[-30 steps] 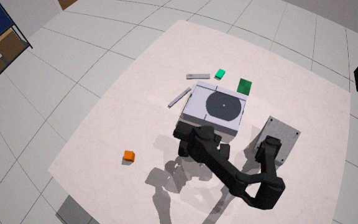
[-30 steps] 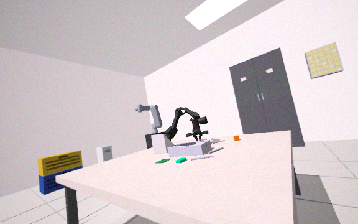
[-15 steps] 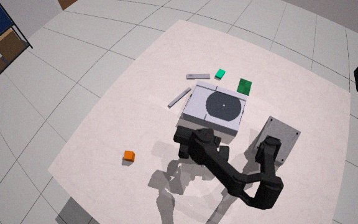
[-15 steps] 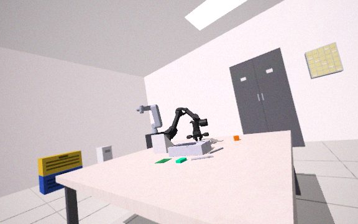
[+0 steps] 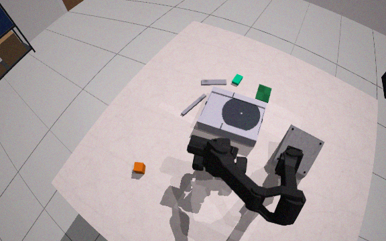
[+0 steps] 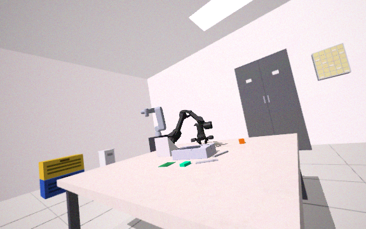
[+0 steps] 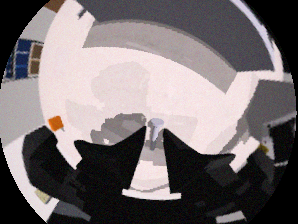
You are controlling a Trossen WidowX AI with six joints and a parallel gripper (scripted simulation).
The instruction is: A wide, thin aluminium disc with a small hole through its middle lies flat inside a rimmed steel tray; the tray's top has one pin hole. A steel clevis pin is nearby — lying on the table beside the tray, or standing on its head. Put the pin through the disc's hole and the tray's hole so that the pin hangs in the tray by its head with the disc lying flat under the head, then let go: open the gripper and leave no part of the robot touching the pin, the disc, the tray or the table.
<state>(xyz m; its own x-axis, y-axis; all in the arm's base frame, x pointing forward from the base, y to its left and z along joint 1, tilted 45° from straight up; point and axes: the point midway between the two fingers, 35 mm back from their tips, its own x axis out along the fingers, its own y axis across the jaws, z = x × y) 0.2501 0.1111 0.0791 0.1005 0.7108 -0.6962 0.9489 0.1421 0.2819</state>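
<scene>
Right now my gripper tip is 1 cm to the right of the steel clevis pin and 1 cm below it. Also, from my gripper tip: steel tray (23 cm to the right, 4 cm ahead, 4 cm above); dark aluminium disc (24 cm to the right, 6 cm above, 1 cm ahead); orange cube (28 cm ahead, 13 cm to the left, 2 cm above).
</scene>
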